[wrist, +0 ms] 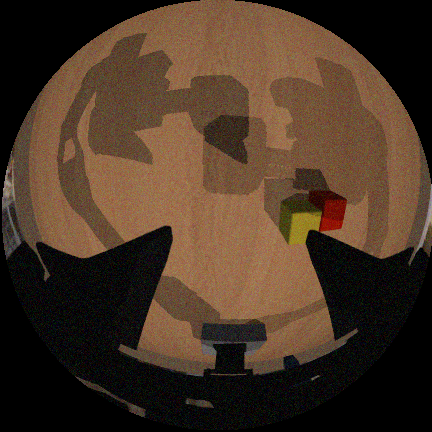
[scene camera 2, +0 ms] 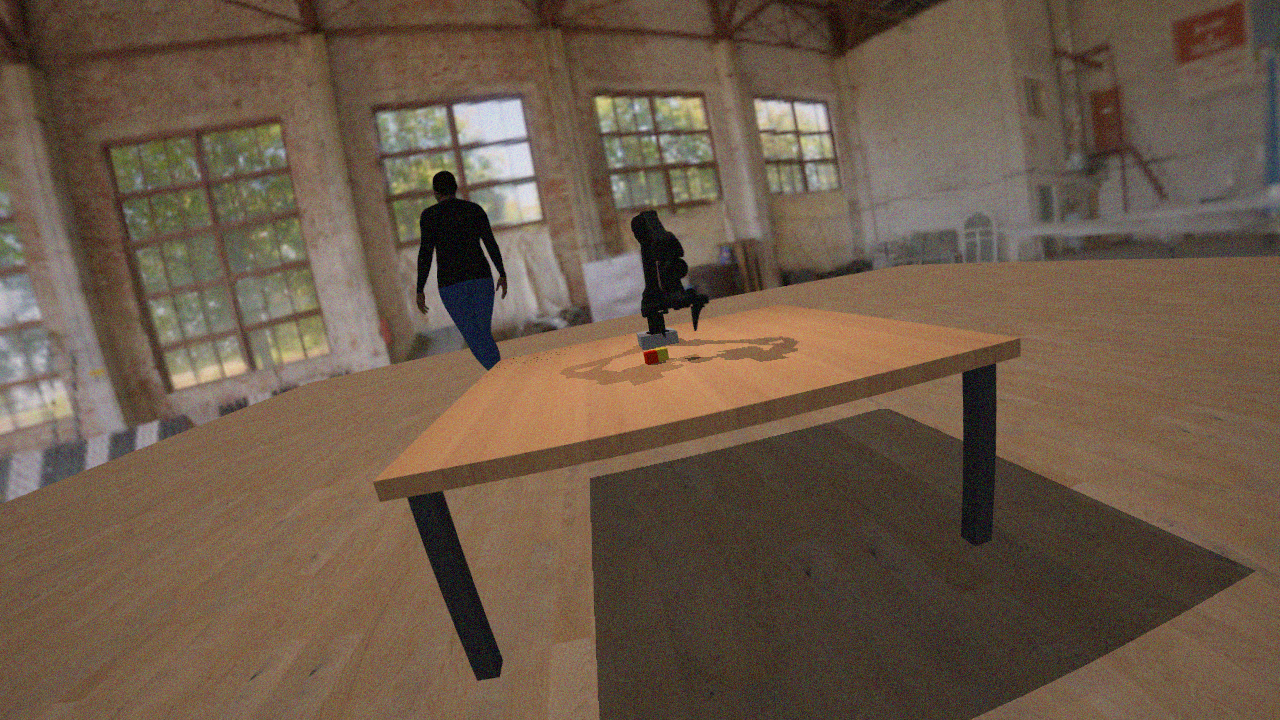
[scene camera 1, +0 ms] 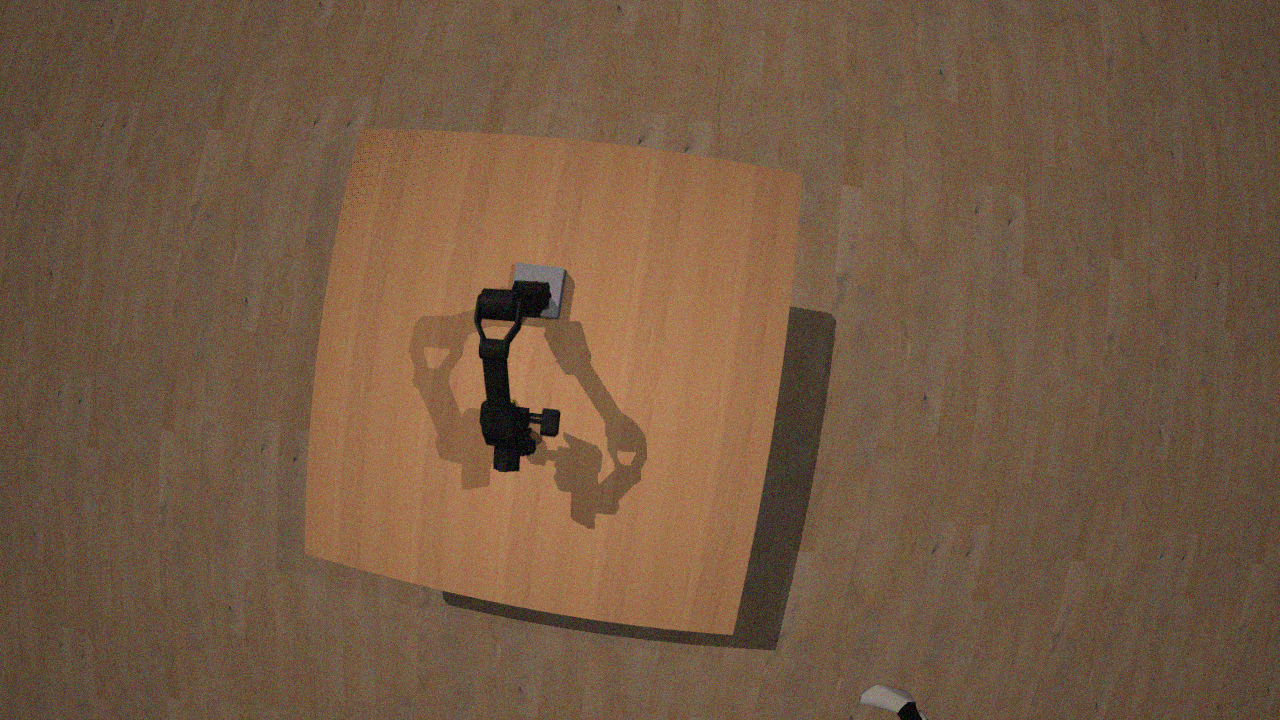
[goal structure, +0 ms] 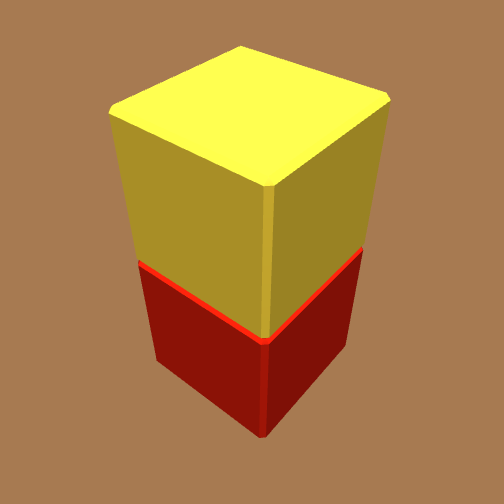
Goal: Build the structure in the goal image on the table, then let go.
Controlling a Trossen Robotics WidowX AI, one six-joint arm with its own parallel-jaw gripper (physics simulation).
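A yellow cube and a red cube sit side by side on the table, touching or nearly so. In the scene camera 1 view neither cube shows; the arm covers that spot. My gripper is open with nothing between its fingers. It hangs above the table, fingers pointing down. In the wrist view both cubes lie toward the right finger, and its tip overlaps the yellow cube's lower right edge. The exact height over the cubes is hard to tell.
The arm's grey base plate stands on the table behind the cubes as seen from scene camera 2. Arm shadows cross the table around the cubes. A person in a black top stands on the floor beyond the table.
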